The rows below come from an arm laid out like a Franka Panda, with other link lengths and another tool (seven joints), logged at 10 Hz.
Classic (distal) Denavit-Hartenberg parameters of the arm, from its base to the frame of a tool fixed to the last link. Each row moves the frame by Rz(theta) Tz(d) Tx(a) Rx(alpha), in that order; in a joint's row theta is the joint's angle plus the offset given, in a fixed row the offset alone. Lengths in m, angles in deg.
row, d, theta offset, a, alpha
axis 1, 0.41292, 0.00, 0.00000, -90.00
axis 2, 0.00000, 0.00, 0.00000, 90.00
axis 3, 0.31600, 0.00, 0.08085, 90.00
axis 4, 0.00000, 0.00, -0.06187, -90.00
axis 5, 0.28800, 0.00, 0.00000, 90.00
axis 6, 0.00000, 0.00, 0.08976, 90.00
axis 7, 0.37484, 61.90, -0.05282, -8.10
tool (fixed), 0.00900, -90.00, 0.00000, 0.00
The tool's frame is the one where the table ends.
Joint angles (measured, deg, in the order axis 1, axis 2, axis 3, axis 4, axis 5, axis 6, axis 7), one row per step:
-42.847 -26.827 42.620 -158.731 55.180 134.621 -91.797
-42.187 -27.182 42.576 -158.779 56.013 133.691 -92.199
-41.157 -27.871 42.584 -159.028 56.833 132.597 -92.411
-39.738 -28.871 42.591 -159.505 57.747 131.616 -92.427
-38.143 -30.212 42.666 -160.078 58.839 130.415 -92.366
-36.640 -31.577 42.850 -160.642 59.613 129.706 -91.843
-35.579 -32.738 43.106 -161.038 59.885 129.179 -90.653
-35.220 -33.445 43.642 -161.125 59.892 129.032 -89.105
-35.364 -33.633 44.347 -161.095 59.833 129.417 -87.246
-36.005 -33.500 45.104 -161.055 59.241 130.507 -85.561
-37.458 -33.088 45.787 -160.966 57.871 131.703 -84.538
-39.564 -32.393 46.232 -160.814 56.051 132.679 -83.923
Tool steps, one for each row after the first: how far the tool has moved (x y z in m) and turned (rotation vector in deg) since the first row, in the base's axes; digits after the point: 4 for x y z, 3 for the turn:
-0.0028 0.0089 0.0014 0.857 0.048 0.716
-0.0082 0.0195 0.0026 1.620 0.227 1.684
-0.0149 0.0308 0.0035 2.215 0.352 2.688
-0.0229 0.0434 0.0048 2.848 0.453 3.790
-0.0294 0.0527 0.0056 2.980 0.465 4.512
-0.0347 0.0587 0.0060 2.861 0.725 4.559
-0.0367 0.0615 0.0061 2.538 1.057 3.946
-0.0359 0.0617 0.0053 2.143 1.467 2.565
-0.0324 0.0554 0.0031 1.111 1.670 0.988
-0.0284 0.0424 -0.0002 -0.414 1.893 -0.338
-0.0250 0.0257 -0.0037 -1.881 2.346 -1.703

